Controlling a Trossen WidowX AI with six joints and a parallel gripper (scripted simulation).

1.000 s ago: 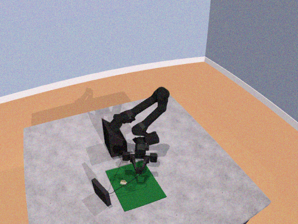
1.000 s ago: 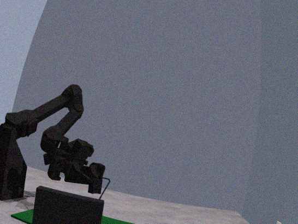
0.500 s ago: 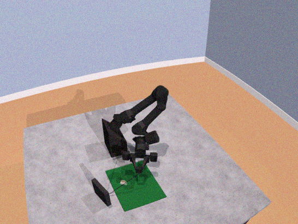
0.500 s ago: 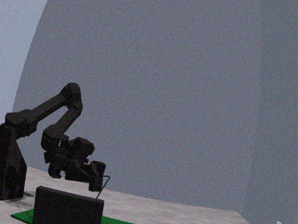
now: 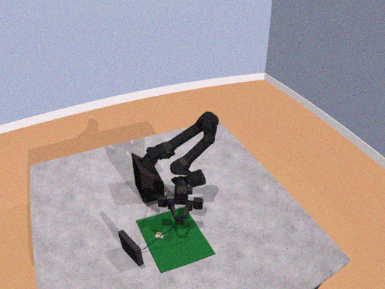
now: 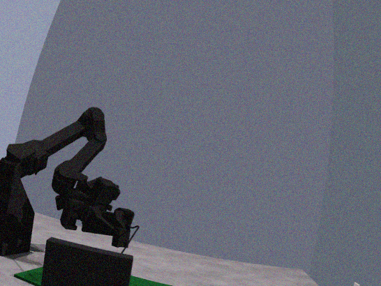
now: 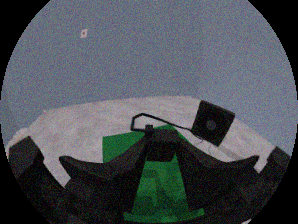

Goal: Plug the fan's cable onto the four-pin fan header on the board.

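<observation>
Right now the green board is 130 mm below my gripper tip and 30 mm to the right of it. From my gripper tip the other things lie so: black plug 10 mm below; then white four-pin header 110 mm below, 80 mm to the right, 30 mm behind; then black fan 210 mm to the right, 50 mm below, 20 mm ahead.
</observation>
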